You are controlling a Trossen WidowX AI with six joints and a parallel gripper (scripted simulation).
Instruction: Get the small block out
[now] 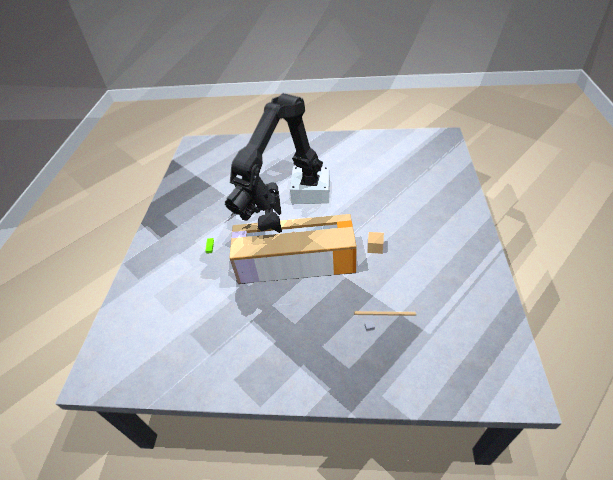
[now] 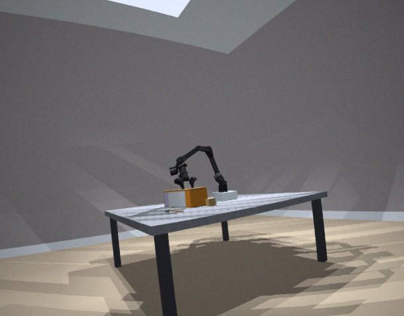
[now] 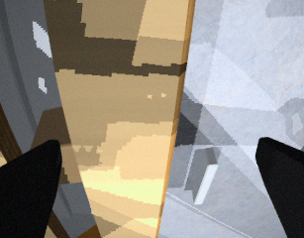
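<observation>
Now: gripper tip 60 mm above the box, 40 mm to the right of it and 20 mm short of it. The rest, counted from my gripper tip: thin wooden stick: 350 mm to the left, 230 mm ahead, 110 mm below; then tiny grey piece: 310 mm to the left, 280 mm ahead, 110 mm below.
</observation>
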